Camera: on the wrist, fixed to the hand. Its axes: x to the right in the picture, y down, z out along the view.
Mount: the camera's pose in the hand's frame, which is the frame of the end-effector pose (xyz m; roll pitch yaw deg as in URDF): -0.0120 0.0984 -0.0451 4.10 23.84 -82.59
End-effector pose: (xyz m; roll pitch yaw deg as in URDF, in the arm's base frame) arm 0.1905 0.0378 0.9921 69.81 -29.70 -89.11
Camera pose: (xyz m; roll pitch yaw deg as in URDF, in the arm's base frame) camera 0.2660 0.0874 1.0529 96.66 53.34 -82.73
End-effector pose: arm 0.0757 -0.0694 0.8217 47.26 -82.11 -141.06
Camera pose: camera 0.1719 -0.1201 0.8155 88.57 0.70 -159.65
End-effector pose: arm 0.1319 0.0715 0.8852 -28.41 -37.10 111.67
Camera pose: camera 0.0557 0.0871 0.8090 37.75 -7.57 24.46
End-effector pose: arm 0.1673 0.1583 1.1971 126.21 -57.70 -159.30
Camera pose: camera 0.2495 0.2126 1.2436 119.14 9.43 -98.40
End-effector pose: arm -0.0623 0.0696 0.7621 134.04 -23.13 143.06
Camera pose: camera 0.0002 0.0676 0.8513 154.31 17.15 -142.37
